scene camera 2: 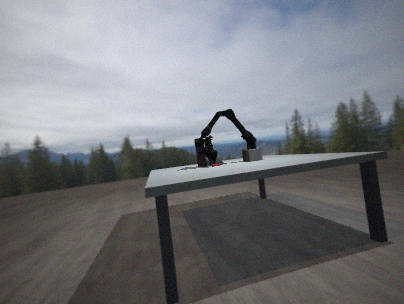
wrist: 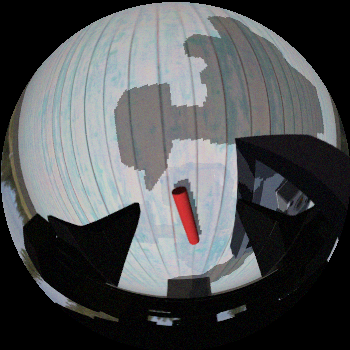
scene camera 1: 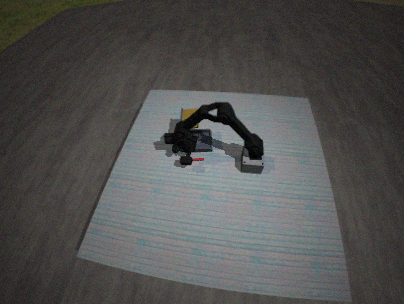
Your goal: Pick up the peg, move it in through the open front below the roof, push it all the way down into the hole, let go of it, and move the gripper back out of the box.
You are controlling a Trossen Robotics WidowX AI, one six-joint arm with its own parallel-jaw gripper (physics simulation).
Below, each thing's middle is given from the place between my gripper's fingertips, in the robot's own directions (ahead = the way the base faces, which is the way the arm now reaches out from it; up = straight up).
I see my gripper 30 mm past the red peg (wrist: 179,193) and 10 mm above it. Round my hand: box (wrist: 263,161) 30 mm behind, 130 mm to the right, 90 mm above.
